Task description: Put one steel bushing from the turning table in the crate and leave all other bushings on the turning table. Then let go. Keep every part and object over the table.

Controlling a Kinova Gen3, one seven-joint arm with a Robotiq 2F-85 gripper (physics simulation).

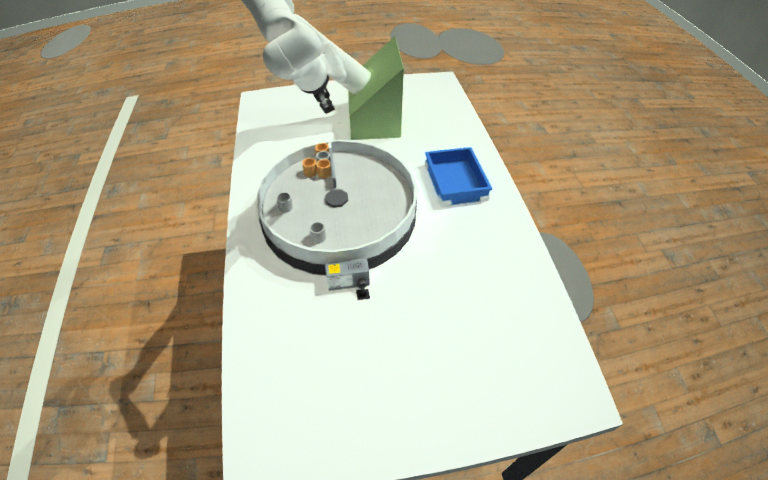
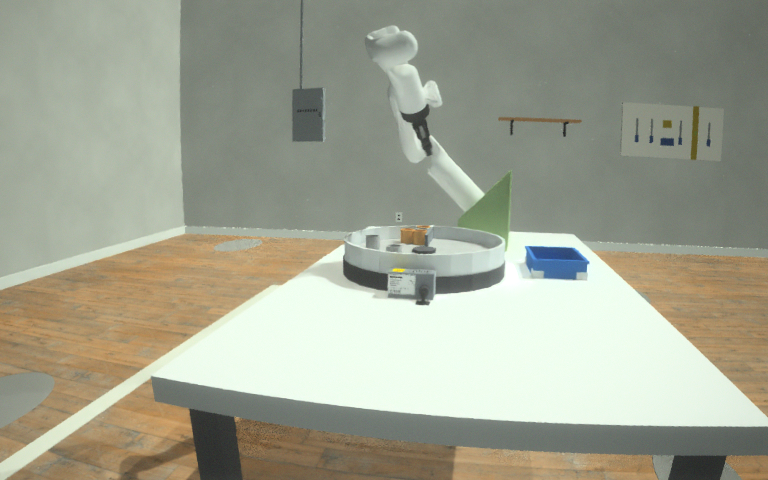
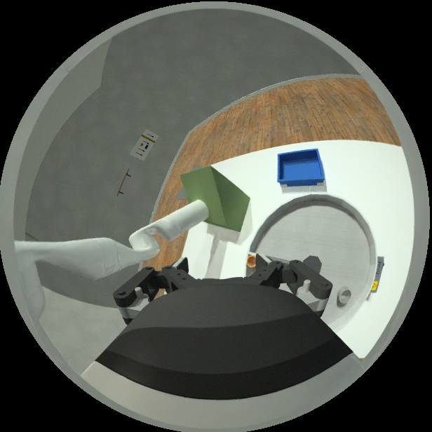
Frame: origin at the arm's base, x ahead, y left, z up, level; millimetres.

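Where they show: gripper, between the fingertips: (image 2: pixel 426 144); arm's base, origin of its link: (image 1: pixel 360 82) (image 2: pixel 475 203).
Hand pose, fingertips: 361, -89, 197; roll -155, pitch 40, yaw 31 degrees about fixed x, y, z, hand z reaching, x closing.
Note:
Each offset is from my fingertips to the top centre of the thing, as dx, dy, dz. "spot": to the spot under its first point.
The turning table (image 1: pixel 370 250) (image 2: pixel 475 261) (image 3: pixel 315 230) carries steel and orange bushings. One grey steel bushing {+127, -110, -244} (image 1: pixel 284 202) (image 2: pixel 372 241) stands at its left, another {+235, -15, -244} (image 1: pixel 317 230) (image 2: pixel 393 247) (image 3: pixel 344 295) near its front. A third steel bushing {-41, -18, -244} (image 1: pixel 322 155) is crowded among three orange bushings {-79, -23, -244} (image 1: pixel 321 147) {-11, -55, -244} (image 1: pixel 309 166) {-3, -14, -244} (image 1: pixel 323 168), left of the thin bar at the back. The blue crate {-18, +368, -285} (image 1: pixel 467 195) (image 2: pixel 556 268) (image 3: pixel 302 182) stands right of the turning table and shows no bushing inside. My gripper (image 1: pixel 327 108) (image 2: pixel 427 151) (image 3: pixel 221 263) is open and empty, high above the table behind the turning table.
A thin upright bar {spot: +22, +16, -245} (image 1: pixel 333 169) runs inward from the turning table's back wall to near the dark hub {+101, +25, -274} (image 1: pixel 336 198) (image 2: pixel 423 249). A green wedge mount (image 1: pixel 385 107) (image 2: pixel 492 212) (image 3: pixel 215 200) stands at the back. A grey control box {spot: +352, +59, -278} (image 1: pixel 347 274) (image 2: pixel 403 284) (image 3: pixel 379 272) sits at the turning table's front.

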